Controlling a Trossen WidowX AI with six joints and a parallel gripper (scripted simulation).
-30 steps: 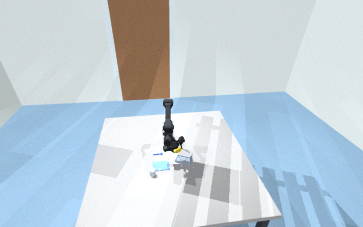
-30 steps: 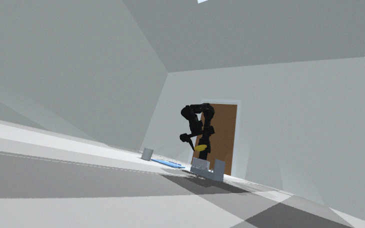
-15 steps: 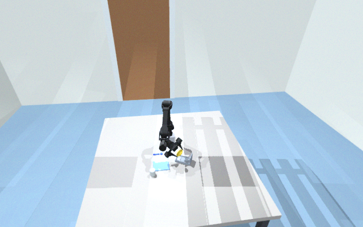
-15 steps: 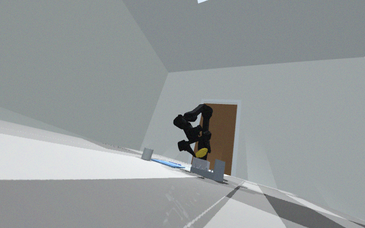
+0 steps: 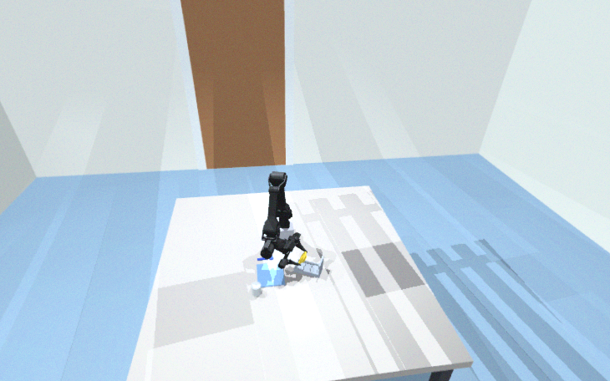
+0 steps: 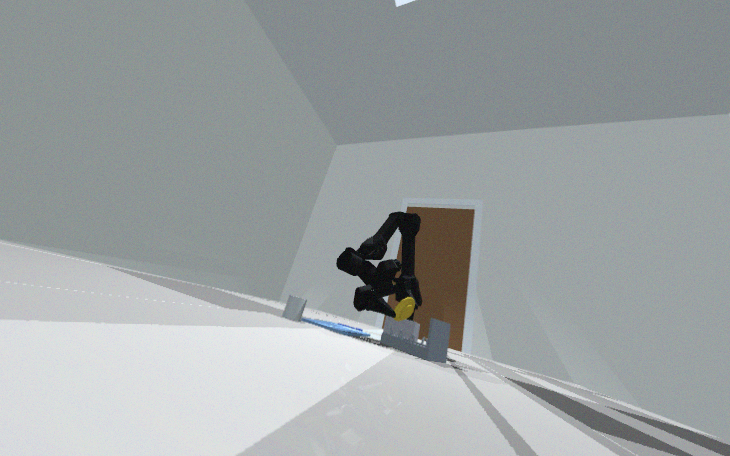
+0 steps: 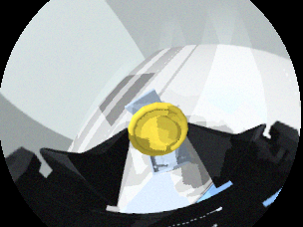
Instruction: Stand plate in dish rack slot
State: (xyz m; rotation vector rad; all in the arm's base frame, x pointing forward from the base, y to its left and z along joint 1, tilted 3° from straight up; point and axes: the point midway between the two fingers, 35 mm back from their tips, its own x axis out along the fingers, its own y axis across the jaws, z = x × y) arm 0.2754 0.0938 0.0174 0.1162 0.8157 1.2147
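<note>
My gripper tip is now 60 mm above the grey dish rack, 20 mm to the right of it and 10 mm past it. From my gripper tip the other things lie so: light blue mat 160 mm to the right, 80 mm below, 30 mm ahead; yellow plate 10 mm to the right; blue spoon 200 mm to the right, 80 mm below, 70 mm behind.
</note>
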